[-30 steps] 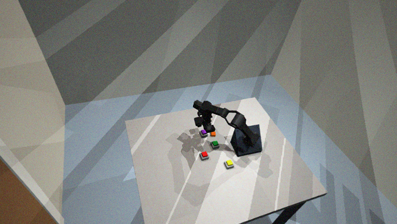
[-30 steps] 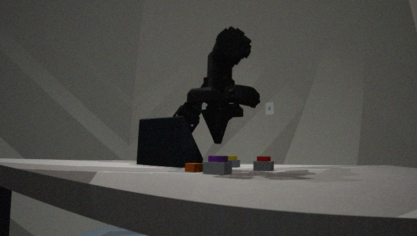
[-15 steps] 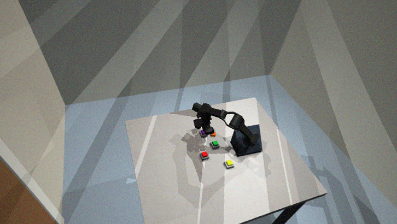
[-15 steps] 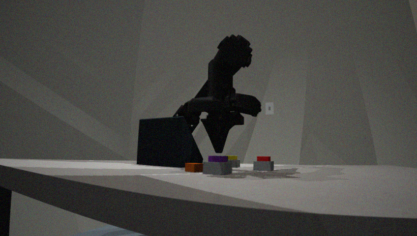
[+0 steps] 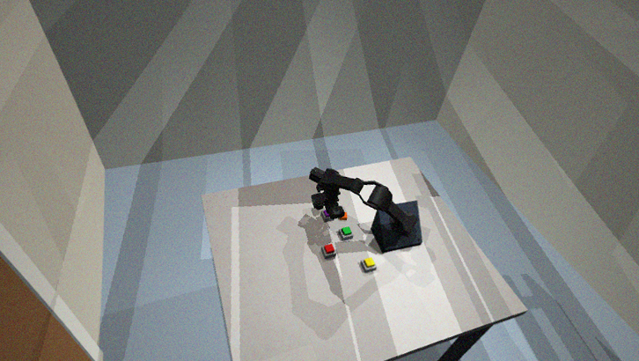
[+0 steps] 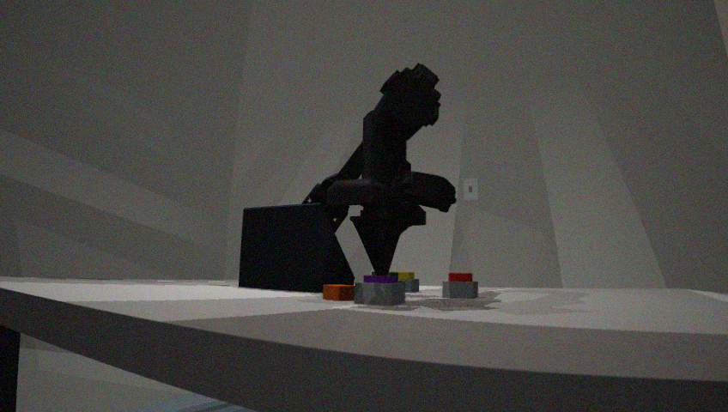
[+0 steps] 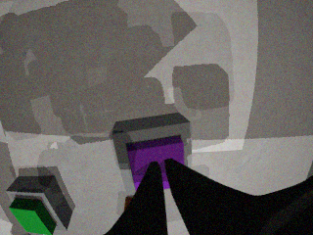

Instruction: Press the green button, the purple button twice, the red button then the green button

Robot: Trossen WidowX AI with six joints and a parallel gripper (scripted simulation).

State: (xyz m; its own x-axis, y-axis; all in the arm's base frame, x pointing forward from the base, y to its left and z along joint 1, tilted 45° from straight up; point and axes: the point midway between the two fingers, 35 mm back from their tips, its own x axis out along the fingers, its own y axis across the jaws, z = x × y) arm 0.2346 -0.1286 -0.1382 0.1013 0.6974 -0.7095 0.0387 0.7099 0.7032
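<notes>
Now: gripper tip 10 mm above the purple button. The rest, counted from my gripper tip: red button (180 mm to the left, 70 mm ahead); then green button (120 mm to the left, 40 mm behind); then small orange block (70 mm behind, 20 mm to the left, 20 mm below).
</notes>
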